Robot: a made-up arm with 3 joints. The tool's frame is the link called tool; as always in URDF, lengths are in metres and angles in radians. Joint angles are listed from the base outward. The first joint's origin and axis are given. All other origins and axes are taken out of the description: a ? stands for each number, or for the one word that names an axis. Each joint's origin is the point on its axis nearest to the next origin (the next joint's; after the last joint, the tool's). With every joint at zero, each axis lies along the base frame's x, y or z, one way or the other. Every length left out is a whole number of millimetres.
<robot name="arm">
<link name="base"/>
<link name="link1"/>
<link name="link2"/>
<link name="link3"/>
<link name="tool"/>
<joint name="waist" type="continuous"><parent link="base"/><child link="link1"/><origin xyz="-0.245 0 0.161"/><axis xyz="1 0 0"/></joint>
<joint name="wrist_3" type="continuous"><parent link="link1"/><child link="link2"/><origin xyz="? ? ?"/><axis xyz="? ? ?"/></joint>
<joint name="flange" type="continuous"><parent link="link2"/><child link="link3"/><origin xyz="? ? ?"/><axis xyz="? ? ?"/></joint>
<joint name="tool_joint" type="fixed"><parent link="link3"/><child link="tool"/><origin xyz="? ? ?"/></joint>
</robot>
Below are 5 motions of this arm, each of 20 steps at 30 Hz.
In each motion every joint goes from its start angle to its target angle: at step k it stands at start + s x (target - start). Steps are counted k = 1, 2, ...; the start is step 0. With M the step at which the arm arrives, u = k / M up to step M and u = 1 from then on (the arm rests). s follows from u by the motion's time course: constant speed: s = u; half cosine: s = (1 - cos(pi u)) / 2; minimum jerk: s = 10 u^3 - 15 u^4 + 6 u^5.
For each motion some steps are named. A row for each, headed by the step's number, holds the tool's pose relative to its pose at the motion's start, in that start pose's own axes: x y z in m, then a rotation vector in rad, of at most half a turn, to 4 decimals.
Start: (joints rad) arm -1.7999 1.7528 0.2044
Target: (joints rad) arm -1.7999 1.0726 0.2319
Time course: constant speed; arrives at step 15
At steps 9, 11, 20:
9: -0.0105 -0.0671 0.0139 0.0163 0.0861 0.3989
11: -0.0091 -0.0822 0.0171 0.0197 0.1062 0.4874
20: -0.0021 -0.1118 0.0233 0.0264 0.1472 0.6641

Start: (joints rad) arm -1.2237 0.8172 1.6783
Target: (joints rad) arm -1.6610 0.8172 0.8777
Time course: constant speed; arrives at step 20
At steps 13, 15, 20:
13: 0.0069 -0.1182 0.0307 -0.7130 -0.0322 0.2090
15: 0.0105 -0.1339 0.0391 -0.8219 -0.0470 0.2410
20: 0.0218 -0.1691 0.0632 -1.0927 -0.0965 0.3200

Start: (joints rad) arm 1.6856 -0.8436 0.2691
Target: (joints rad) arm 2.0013 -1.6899 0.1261
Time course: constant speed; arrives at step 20
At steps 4, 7, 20:
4: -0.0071 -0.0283 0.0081 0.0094 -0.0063 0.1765
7: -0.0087 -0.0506 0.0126 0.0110 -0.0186 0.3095
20: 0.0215 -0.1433 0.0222 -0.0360 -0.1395 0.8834

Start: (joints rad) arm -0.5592 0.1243 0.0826
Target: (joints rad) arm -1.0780 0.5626 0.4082
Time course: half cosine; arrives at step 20
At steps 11, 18, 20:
11: 0.0232 0.0301 -0.0702 -0.1042 -0.1174 -0.2337
18: 0.0498 0.0316 -0.1249 -0.1688 -0.2620 -0.3626
20: 0.0518 0.0311 -0.1283 -0.1726 -0.2724 -0.3694

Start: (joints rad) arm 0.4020 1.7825 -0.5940
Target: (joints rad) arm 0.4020 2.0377 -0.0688
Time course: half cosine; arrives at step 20
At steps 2, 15, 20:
2: 0.0001 0.0017 0.0004 0.0129 0.0035 -0.0052
15: 0.0115 0.0592 0.0208 0.4465 0.0794 -0.2048
20: 0.0155 0.0687 0.0254 0.5223 0.0840 -0.2441

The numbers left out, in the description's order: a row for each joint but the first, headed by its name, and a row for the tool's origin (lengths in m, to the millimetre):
wrist_3: xyz 0 0.112 0.049, axis 0 0 -1
flange: xyz -0.163 0.057 0, axis 1 0 0
tool: xyz 0 -0.012 -0.068

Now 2 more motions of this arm.
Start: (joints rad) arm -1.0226 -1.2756 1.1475
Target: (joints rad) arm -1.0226 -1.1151 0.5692
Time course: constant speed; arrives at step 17
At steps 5, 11, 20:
5: 0.0052 -0.0082 -0.0039 -0.1701 -0.0413 -0.0230
11: 0.0108 -0.0173 -0.0058 -0.3739 -0.0856 -0.0599
20: 0.0154 -0.0250 -0.0052 -0.5770 -0.1232 -0.1064

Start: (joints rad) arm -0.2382 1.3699 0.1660
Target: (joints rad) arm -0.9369 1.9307 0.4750
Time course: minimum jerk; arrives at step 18
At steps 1, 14, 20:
1: 0.0001 0.0001 -0.0003 0.0003 -0.0012 -0.0007
14: 0.1171 0.0541 -0.1512 0.3070 -0.7755 -0.2794
20: 0.1313 0.0574 -0.1572 0.3446 -0.8432 -0.2895

